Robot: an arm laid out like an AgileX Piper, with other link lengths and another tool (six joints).
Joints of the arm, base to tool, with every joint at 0 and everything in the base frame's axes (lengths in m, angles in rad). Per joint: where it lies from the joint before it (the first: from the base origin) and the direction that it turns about. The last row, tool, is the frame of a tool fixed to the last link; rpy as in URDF.
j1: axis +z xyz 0 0 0.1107
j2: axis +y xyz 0 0 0
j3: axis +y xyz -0.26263 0 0.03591
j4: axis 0.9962 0 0.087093 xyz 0.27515 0 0.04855
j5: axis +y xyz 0 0 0
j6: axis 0.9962 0 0.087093 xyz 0.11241 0 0.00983
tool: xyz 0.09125 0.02 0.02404 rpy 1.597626 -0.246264 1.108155
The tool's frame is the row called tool.
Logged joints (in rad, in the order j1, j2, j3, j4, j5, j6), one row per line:
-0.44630 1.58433 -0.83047 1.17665 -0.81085 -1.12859
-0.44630 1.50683 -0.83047 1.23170 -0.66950 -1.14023
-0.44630 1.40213 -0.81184 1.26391 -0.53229 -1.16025
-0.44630 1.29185 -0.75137 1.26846 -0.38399 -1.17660
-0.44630 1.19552 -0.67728 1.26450 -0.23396 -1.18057
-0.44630 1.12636 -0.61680 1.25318 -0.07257 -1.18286
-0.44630 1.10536 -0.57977 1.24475 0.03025 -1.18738
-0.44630 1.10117 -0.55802 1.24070 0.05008 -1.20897
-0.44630 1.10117 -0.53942 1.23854 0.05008 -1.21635
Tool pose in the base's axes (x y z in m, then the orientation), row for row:
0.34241 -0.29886 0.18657 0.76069 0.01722 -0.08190 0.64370
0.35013 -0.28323 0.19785 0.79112 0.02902 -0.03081 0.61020
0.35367 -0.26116 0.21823 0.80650 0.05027 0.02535 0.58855
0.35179 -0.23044 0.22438 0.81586 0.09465 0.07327 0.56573
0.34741 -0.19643 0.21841 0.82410 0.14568 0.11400 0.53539
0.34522 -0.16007 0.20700 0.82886 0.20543 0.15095 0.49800
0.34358 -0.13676 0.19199 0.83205 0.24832 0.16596 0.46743
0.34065 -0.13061 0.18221 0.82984 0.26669 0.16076 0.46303
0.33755 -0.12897 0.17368 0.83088 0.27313 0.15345 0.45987
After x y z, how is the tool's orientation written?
As a quaternion, x y z w.
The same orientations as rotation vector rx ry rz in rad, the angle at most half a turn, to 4 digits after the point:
1.7325 0.0392 -0.1865
1.8264 0.0670 -0.0711
1.8785 0.1171 0.0590
1.9184 0.2226 0.1723
1.9628 0.3470 0.2715
2.0063 0.4972 0.3654
2.0413 0.6092 0.4072
2.0399 0.6556 0.3952
2.0453 0.6723 0.3777

